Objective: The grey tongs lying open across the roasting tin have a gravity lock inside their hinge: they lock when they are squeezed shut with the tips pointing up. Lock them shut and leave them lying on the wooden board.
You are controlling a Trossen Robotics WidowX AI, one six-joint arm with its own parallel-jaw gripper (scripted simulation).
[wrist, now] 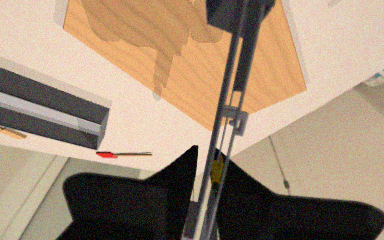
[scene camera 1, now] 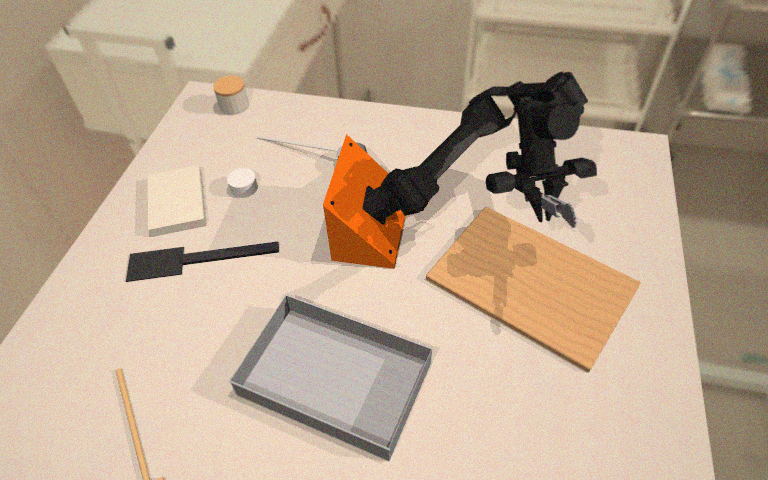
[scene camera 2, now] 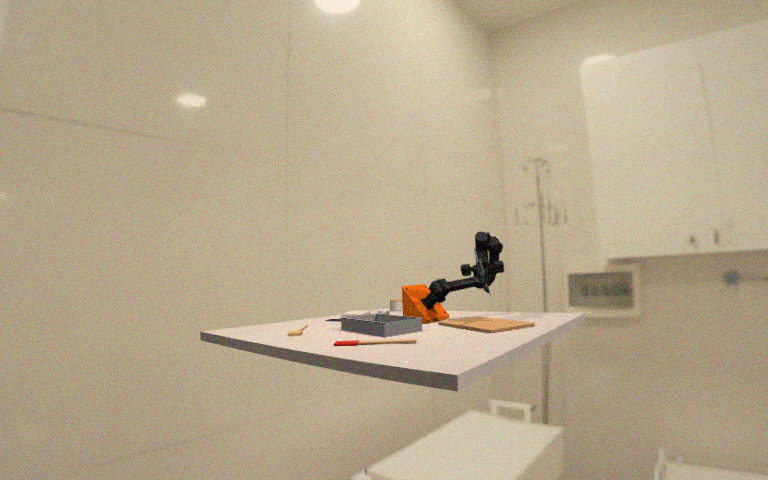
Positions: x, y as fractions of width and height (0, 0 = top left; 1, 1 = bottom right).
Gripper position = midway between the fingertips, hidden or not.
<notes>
In view: the gripper (scene camera 1: 0.71, 0.46), a cork-lidded jar (scene camera 1: 0.30, 0.19), a white puck (scene camera 1: 0.32, 0.38), a black spatula (scene camera 1: 0.22, 0.55), a wooden board (scene camera 1: 0.74, 0.63) and a grey roasting tin (scene camera 1: 0.46, 0.80).
The gripper shows as well in the wrist view (wrist: 0.53, 0.63). The wooden board shows as well in the wrist view (wrist: 0.47, 0.24) and in scene camera 2 (scene camera 2: 0.63, 0.68). The grey roasting tin also shows in scene camera 2 (scene camera 2: 0.50, 0.68). The wrist view misses the cork-lidded jar: it is out of frame. The wrist view misses the white puck: it is out of frame.
</notes>
